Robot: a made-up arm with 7 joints.
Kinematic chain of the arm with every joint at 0, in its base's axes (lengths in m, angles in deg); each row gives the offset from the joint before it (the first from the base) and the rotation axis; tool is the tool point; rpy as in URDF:
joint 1: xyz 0 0 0.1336 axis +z
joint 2: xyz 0 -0.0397 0.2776 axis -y
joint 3: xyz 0 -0.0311 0.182 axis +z
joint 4: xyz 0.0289 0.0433 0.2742 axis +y
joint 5: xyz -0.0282 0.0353 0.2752 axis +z
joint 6: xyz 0 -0.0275 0.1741 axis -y
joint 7: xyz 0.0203 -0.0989 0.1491 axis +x
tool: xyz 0 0 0 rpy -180 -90 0
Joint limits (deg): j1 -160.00..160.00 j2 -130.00..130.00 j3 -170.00..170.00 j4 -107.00..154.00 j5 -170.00..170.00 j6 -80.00..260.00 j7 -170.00..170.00
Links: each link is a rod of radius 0.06 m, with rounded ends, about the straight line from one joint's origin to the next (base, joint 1, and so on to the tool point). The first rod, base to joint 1, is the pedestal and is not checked.
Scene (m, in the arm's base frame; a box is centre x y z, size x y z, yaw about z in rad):
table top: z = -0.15
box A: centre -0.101 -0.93 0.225 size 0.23 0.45 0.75 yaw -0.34
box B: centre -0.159 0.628 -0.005 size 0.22 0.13 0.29 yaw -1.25
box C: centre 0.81 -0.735 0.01 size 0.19 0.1 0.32 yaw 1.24
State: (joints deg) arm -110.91 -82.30 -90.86 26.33 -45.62 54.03 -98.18
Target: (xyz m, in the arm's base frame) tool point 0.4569 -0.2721 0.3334
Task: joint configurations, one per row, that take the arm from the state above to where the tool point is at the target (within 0.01 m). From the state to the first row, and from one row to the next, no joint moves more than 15 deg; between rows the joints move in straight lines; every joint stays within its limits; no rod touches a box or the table.
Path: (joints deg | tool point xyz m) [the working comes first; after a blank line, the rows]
Joints at the target: -83.18 -88.91 -90.59 -80.21 -41.30 81.43 -98.18
Straight joint move there: touches box A.

1: -110.54 -74.36 -92.68 13.21 -44.98 60.39 -86.76 | -0.3828 -0.9363 0.6156
2: -110.17 -66.42 -94.51 0.08 -44.34 66.74 -75.34 | -0.2281 -0.9156 0.7201
3: -109.80 -58.49 -96.33 -13.04 -43.71 73.10 -63.91 | -0.0807 -0.8557 0.7880
4: -109.43 -50.55 -98.15 -26.17 -43.07 79.46 -52.49 | 0.0469 -0.7688 0.8165
5: -109.06 -42.61 -99.97 -39.29 -42.43 85.81 -41.07 | 0.1450 -0.6676 0.8082
6: -102.59 -54.18 -97.63 -49.52 -42.15 84.72 -55.35 | 0.2620 -0.6460 0.6442
7: -96.12 -65.76 -95.28 -59.75 -41.86 83.62 -69.62 | 0.3644 -0.5595 0.5041
8: -89.65 -77.33 -92.93 -69.98 -41.58 82.52 -83.90 | 0.4330 -0.4267 0.3989
9: -83.18 -88.91 -90.59 -80.21 -41.30 81.43 -98.18 | 0.4569 -0.2721 0.3333

